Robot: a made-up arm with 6 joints.
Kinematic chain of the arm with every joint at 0, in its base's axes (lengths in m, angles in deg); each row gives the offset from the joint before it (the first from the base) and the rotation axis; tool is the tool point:
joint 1: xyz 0 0 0.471 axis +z
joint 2: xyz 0 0 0 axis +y
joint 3: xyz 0 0 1.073 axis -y
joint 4: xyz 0 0 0 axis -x
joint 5: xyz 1.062 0 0 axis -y
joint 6: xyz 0 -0.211 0 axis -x
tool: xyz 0 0 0
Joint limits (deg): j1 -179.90..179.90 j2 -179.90..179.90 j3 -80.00..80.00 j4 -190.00..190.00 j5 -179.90..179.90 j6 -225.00..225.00
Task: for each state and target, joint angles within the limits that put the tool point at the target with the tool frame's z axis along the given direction. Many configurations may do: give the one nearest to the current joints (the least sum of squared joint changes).
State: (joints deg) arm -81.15 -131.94 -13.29 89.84 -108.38 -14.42
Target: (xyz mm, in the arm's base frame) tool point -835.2 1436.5 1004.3 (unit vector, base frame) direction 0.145 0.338 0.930
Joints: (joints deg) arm -60.32 -108.34 6.89 86.10 -73.38 12.43
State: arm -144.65 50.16 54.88 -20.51 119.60 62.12
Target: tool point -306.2 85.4 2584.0 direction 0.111 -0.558 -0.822
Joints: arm -154.02 1.28 80.00 -1.68 112.28 32.77
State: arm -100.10 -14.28 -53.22 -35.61 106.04 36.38
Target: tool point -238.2 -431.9 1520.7 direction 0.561 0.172 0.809
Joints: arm -107.25 -33.01 -15.08 -61.90 104.66 86.12
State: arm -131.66 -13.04 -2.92 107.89 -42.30 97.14
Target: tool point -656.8 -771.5 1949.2 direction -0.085 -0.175 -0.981
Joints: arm -129.88 0.49 11.24 87.46 -42.22 89.79
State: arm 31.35 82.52 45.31 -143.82 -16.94 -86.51
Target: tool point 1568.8 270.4 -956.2 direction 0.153 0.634 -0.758
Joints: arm 2.17 127.37 80.00 -182.21 -59.00 -37.77
